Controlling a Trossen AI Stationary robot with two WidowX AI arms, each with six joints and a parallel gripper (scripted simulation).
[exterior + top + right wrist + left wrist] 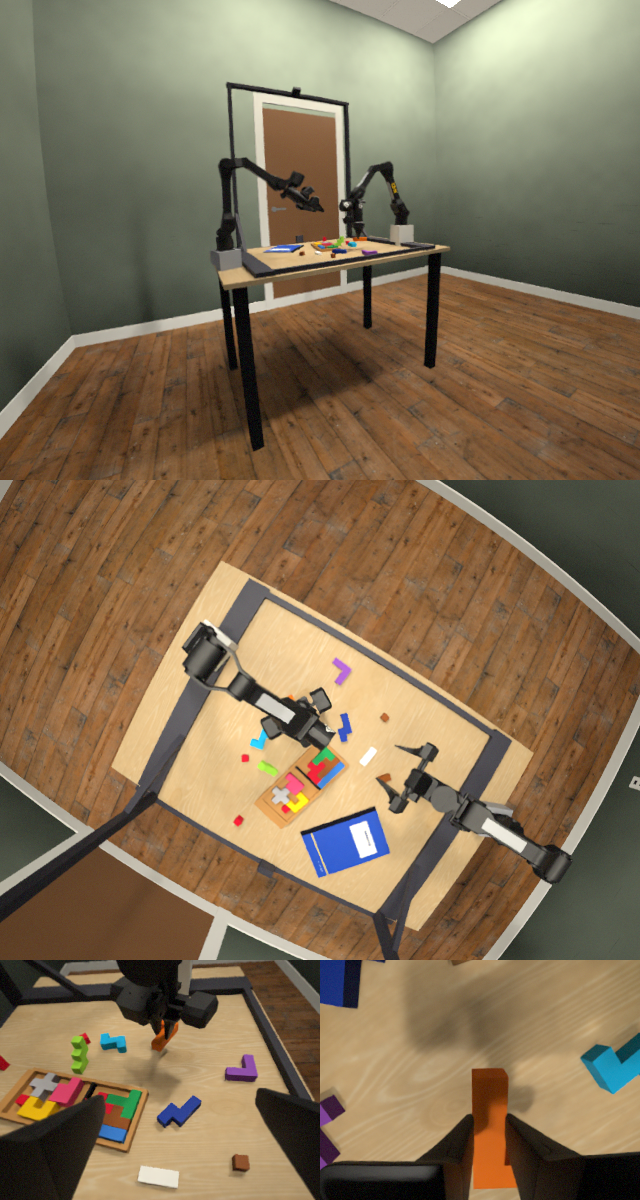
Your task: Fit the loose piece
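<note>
My left gripper is now 170 mm past the wooden puzzle board, 130 mm to the left of it and 90 mm above it. The rest, counted from my left hand: cyan piece (130 mm behind, 40 mm to the left, 90 mm below); then dark blue piece (30 mm ahead, 140 mm to the right, 90 mm below); then orange piece (10 mm to the left, 40 mm below).
</note>
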